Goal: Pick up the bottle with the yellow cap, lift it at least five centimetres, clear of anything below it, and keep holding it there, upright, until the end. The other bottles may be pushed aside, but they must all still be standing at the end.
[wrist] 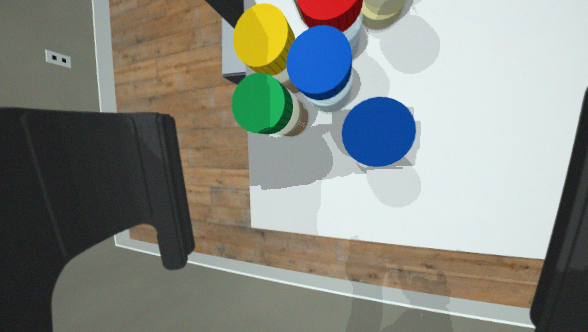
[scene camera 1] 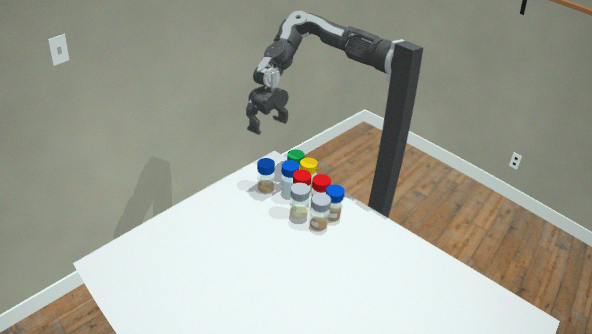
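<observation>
The bottle with the yellow cap [scene camera 1: 309, 165] [wrist: 261, 37] stands upright at the back of the group, near the table edge. Its body is mostly hidden by neighbours in the scene view. A green-capped bottle [scene camera 1: 295, 156] [wrist: 260, 104] and a blue-capped bottle [scene camera 1: 290, 169] [wrist: 320, 60] stand close beside it. A red-capped bottle [scene camera 1: 302, 178] [wrist: 330, 11] stands in front of it in the scene view. My gripper [scene camera 1: 268, 126] [wrist: 319, 199] is open and empty, high above the table's back corner, with its fingers pointing down. It is apart from all bottles.
Another blue-capped bottle [scene camera 1: 266, 168] [wrist: 379, 131] stands apart from the group. A second red-capped bottle [scene camera 1: 321, 183], two grey-capped bottles [scene camera 1: 300, 192] [scene camera 1: 320, 203] and a blue-capped one [scene camera 1: 335, 194] stand upright on the white table [scene camera 1: 200, 260] [wrist: 500, 150]. The dark post [scene camera 1: 397, 125] rises behind the table.
</observation>
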